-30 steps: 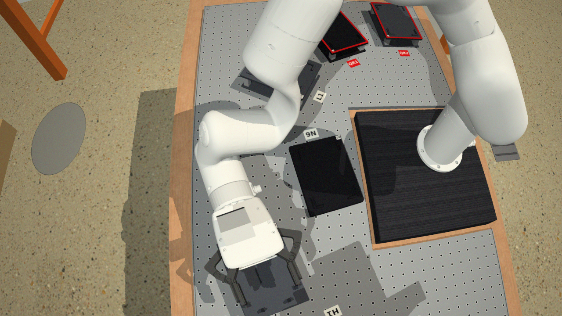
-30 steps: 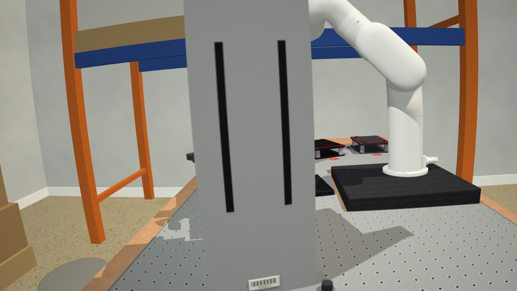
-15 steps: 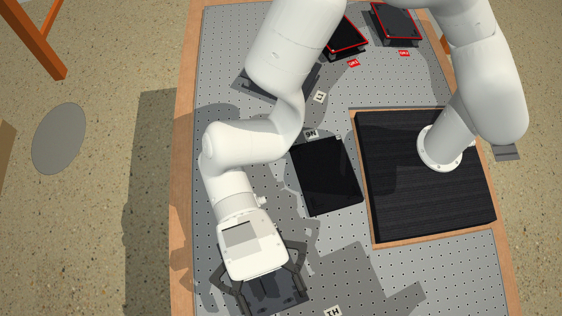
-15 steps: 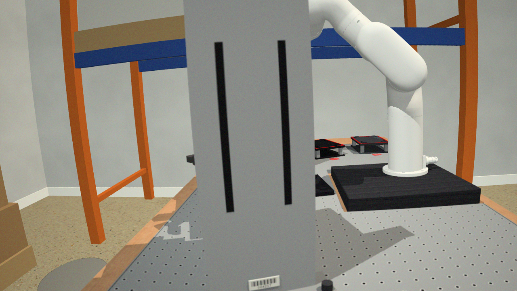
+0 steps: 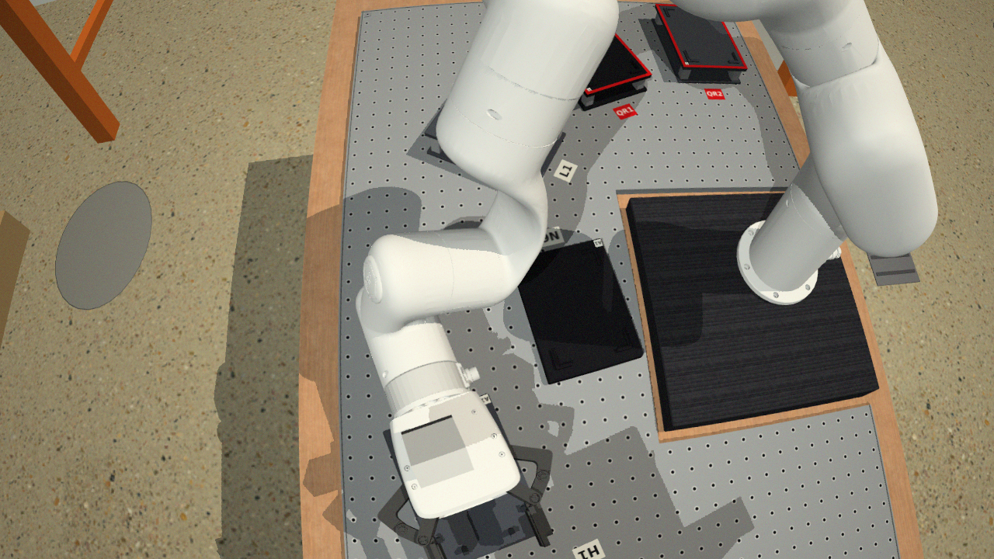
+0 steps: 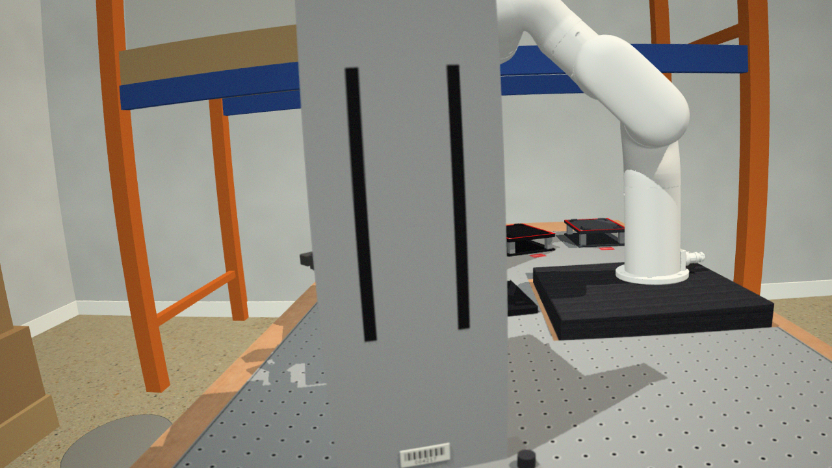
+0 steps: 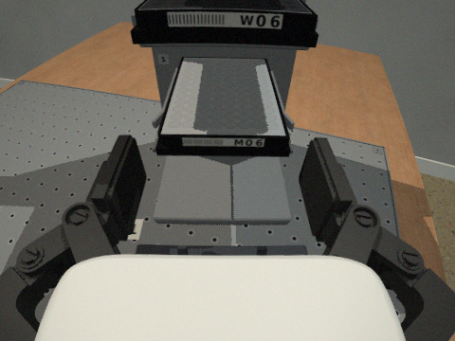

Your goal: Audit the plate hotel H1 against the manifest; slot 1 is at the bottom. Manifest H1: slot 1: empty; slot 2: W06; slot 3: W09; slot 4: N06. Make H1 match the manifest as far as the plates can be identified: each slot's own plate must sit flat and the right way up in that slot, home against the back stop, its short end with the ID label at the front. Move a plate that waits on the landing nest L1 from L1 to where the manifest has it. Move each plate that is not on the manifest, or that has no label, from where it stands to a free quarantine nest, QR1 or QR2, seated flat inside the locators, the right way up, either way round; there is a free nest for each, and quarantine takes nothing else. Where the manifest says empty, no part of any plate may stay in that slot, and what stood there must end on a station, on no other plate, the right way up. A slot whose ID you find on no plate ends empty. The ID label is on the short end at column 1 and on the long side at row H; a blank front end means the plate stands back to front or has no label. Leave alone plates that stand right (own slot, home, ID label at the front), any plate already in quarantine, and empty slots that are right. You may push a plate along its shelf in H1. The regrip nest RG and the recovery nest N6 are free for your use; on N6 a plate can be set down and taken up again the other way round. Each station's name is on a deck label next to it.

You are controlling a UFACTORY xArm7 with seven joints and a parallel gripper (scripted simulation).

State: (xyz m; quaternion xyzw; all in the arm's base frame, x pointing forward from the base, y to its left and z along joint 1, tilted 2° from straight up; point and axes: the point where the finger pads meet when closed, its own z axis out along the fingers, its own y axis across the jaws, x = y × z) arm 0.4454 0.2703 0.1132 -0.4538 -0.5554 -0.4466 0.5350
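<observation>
Right now the white well plate is 20 mm behind my hand, 100 mm to the left of it and 20 mm below it. The rest, counted from my hand: H1 deck label: 100 mm behind, 30 mm to the left, 140 mm below; plate hotel H1: 30 mm behind, 170 mm to the left, 60 mm above; regrip nest RG: 20 mm ahead, 80 mm to the right, 80 mm below.
</observation>
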